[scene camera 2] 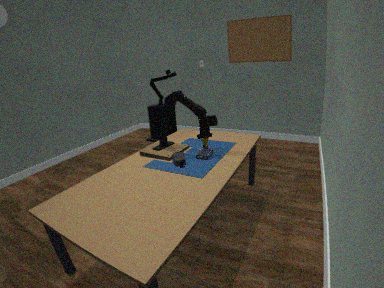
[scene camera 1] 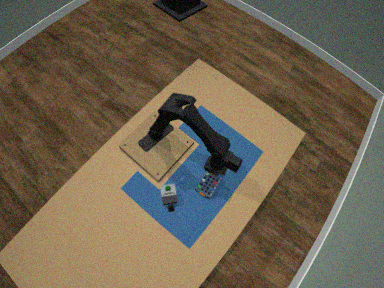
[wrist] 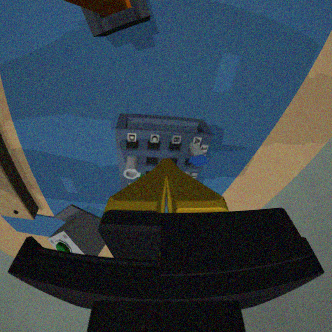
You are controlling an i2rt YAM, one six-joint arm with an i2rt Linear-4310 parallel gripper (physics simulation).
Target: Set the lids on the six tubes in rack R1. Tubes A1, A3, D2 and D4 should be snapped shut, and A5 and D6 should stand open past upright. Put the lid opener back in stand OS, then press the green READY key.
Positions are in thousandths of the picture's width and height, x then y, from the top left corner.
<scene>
A blue mat (scene camera 2: 507, 582): 142 cm from the lens.
</scene>
